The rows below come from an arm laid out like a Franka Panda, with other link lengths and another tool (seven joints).
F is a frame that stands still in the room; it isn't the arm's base.
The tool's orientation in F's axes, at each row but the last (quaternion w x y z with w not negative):
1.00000, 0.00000, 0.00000, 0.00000
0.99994, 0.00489, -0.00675, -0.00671
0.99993, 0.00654, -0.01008, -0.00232
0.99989, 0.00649, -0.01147, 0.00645
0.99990, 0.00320, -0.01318, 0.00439
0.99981, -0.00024, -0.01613, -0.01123
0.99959, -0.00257, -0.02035, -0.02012
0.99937, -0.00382, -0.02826, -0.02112
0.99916, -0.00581, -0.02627, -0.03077
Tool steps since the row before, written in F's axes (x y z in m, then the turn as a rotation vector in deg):
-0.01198, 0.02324, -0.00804, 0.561, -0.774, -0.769
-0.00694, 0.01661, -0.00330, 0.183, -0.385, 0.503
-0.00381, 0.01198, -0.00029, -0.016, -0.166, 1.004
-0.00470, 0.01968, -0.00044, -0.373, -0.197, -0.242
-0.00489, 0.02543, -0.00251, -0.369, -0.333, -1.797
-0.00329, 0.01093, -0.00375, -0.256, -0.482, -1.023
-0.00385, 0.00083, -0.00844, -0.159, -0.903, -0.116
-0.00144, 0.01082, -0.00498, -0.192, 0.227, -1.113
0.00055, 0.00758, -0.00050, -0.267, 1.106, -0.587
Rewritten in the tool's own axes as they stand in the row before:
-0.01198, 0.02324, -0.00804, 0.561, -0.774, -0.769
-0.00721, 0.01648, -0.00337, 0.195, -0.378, 0.504
-0.00387, 0.01196, -0.00037, 0.005, -0.153, 1.006
-0.00446, 0.01973, -0.00059, -0.381, -0.195, -0.231
-0.00473, 0.02546, -0.00255, -0.419, -0.341, -1.784
-0.00365, 0.01085, -0.00363, -0.278, -0.488, -1.015
-0.00422, 0.00071, -0.00827, -0.127, -0.908, -0.115
-0.00217, 0.01078, -0.00480, -0.264, 0.226, -1.098
0.00006, 0.00760, -0.00043, -0.365, 1.093, -0.558

